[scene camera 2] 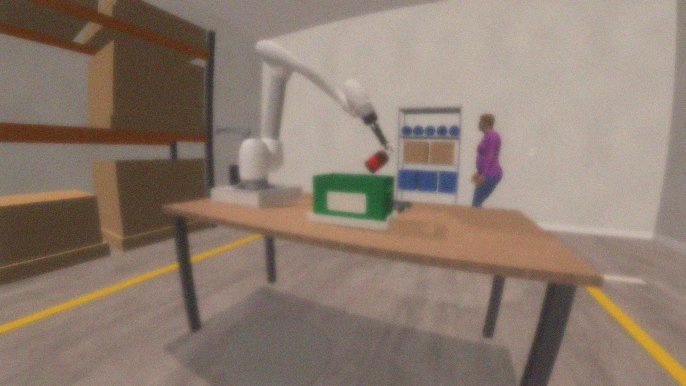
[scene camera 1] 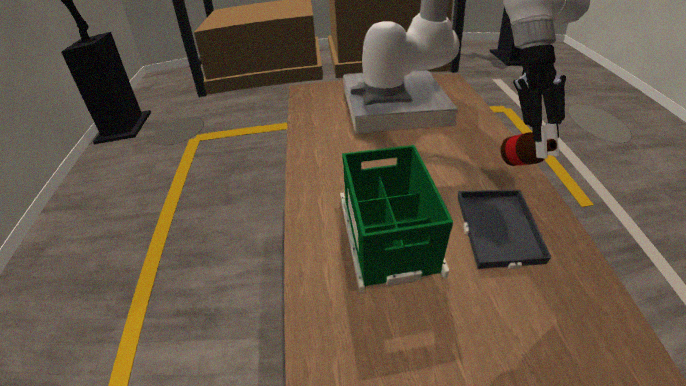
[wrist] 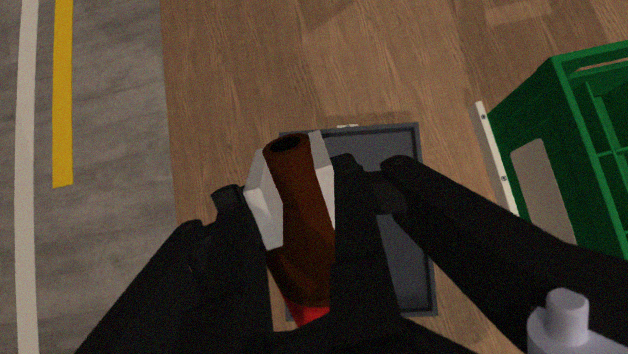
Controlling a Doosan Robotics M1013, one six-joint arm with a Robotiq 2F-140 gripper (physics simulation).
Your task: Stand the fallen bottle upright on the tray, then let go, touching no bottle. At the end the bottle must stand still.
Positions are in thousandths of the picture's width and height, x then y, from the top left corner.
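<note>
A brown bottle (scene camera 1: 753,390) and my gripper (scene camera 1: 798,405) are visible. From the wrist: the bottle (wrist: 480,756), the gripper (wrist: 471,456).
</note>
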